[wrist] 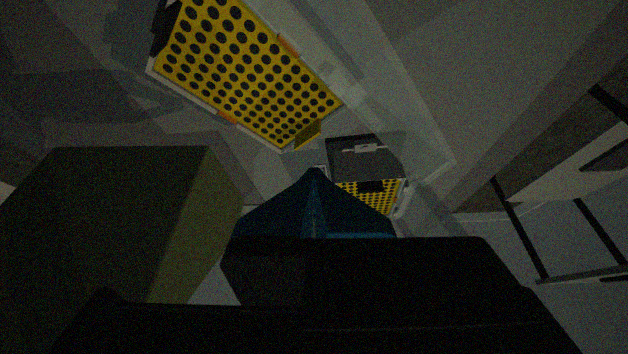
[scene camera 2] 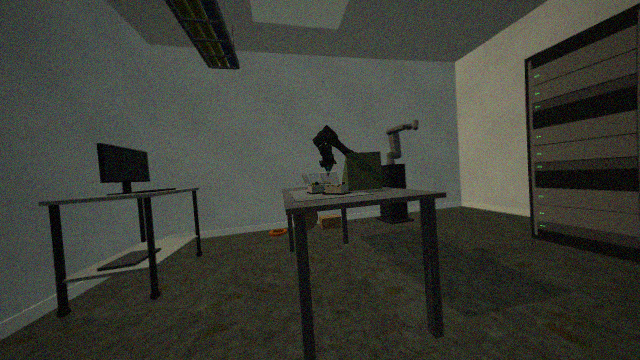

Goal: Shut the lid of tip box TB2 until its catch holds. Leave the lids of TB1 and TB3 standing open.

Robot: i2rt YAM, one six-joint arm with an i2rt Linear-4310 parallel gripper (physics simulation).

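Pixels of known places: gripper, between the fingertips: (wrist: pixel 313 175) (scene camera 2: pixel 328 176); arm's base, origin of its link: (wrist: pixel 127 279) (scene camera 2: pixel 357 167).
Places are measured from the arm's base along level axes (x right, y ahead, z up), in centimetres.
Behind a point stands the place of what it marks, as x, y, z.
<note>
My gripper (scene camera 2: pixel 328 169) {-14.2, 30.1, -5.0} (wrist: pixel 313 175) {-14.2, 30.1, -5.0} is shut and empty, with its blue fingertips together above the table near the tip boxes. In the wrist view a large tip box (wrist: pixel 245 75) {-18.4, 25.9, -11.2} with a yellow, holed rack is at the upper left; its clear lid (wrist: pixel 370 65) {-22.1, 33.1, -2.6} stands open along its right side. A smaller-looking tip box (wrist: pixel 370 162) {-3.6, 35.2, -13.5} with a dark grey wall and yellow rack is just right of the fingertips. Two pale boxes (scene camera 2: pixel 336 188) {-22.3, 28.1, -13.0} (scene camera 2: pixel 315 188) {-3.6, 36.3, -13.2} with raised clear lids show small in the scene view. Labels are unreadable, so I cannot tell which is TB2. The fingers hide the area behind them.
A tall green block (scene camera 2: pixel 364 170) {-9.3, 0.0, -3.0} (wrist: pixel 100 215) {-8.9, 2.8, -6.0} stands on the table (scene camera 2: pixel 370 196) {-44.2, 18.0, -17.2} close beside the gripper and the boxes. Another robot arm (scene camera 2: pixel 395 142) stands on a dark pedestal behind. A desk with a monitor (scene camera 2: pixel 123 164) is at the left.
</note>
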